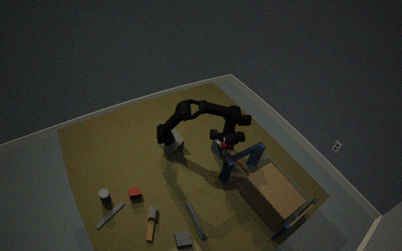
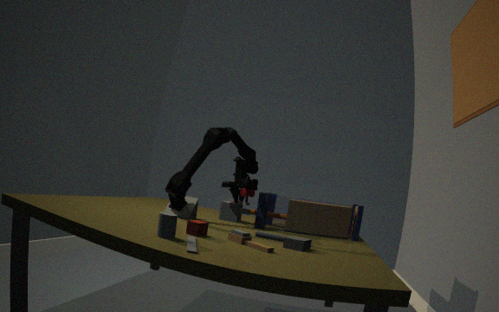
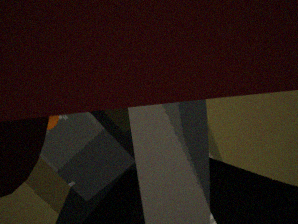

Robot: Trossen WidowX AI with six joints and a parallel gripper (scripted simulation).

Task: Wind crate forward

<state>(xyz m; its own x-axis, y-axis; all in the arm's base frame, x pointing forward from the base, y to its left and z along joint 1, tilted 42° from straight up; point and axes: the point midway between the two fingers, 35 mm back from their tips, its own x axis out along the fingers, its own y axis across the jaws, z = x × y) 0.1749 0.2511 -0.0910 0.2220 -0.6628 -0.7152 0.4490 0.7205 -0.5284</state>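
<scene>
My gripper tip is 2 cm below the grey crank handle, 1 cm to the left of it and 1 cm short of it. From my gripper tip the other things lie so: grey block: 43 cm to the right, 39 cm ahead, 7 cm below; then grey winch: 6 cm below, 6 cm behind, 1 cm to the left; then red grip: 5 cm ahead, 5 cm above, 2 cm to the right.
</scene>
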